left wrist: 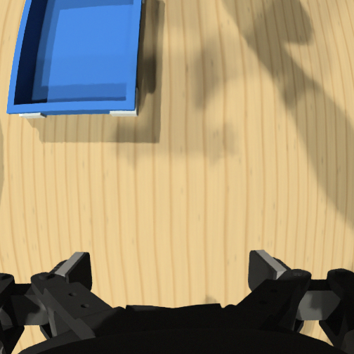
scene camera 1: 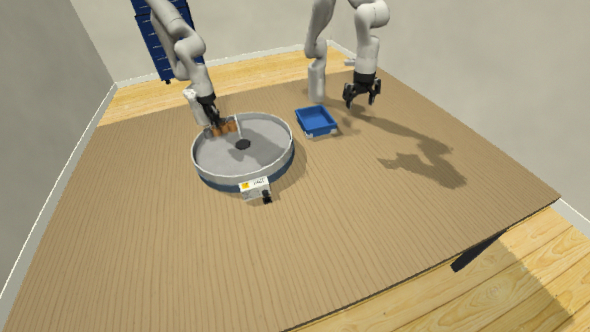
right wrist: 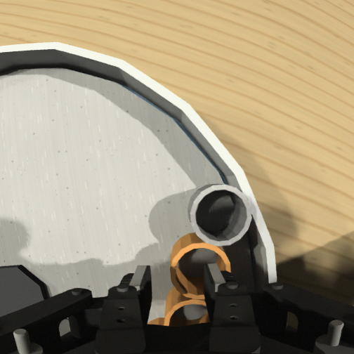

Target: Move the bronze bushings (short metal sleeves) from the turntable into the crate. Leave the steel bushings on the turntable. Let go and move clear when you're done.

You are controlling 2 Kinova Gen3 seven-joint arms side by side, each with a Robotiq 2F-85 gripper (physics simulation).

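Where they show: left gripper, between the fingertips: (scene camera 1: 359, 106); right gripper, between the fingertips: (scene camera 1: 215, 125); left arm's base, origin of its link: (scene camera 1: 316, 98); right arm's base, origin of its link: (scene camera 1: 205, 120).
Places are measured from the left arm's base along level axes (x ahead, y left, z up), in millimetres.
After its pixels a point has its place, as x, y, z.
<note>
The turntable (scene camera 1: 265, 160) @[462, -396, 53] (right wrist: 90, 150) holds a group of bushings by its rim. In the right wrist view, a steel bushing (right wrist: 193, 215) stands upright by the rim. A bronze bushing (right wrist: 177, 256) touches it, a second bronze bushing (right wrist: 172, 300) is below, and a sliver of a third shows; my gripper hides the rest. My right gripper (scene camera 1: 218, 123) @[223, -560, 108] (right wrist: 177, 280) is partly open, low over the bronze bushings; one finger overlaps the first two in view. The blue crate (scene camera 1: 322, 131) @[331, -102, 20] (left wrist: 75, 109) looks empty. My left gripper (scene camera 1: 360, 102) @[449, 0, 193] (left wrist: 169, 270) is open and empty, above the table beside the crate.
A thin white divider (scene camera 1: 239, 127) @[198, -462, 53] stands on the turntable beside the bushings, running from the dark centre hub (scene camera 1: 243, 144) @[341, -463, 61] (right wrist: 20, 290) to the rim. A white control box (scene camera 1: 254, 189) @[588, -464, 48] sits against the turntable's front. A blue cabinet (scene camera 1: 152, 47) stands behind the table.
</note>
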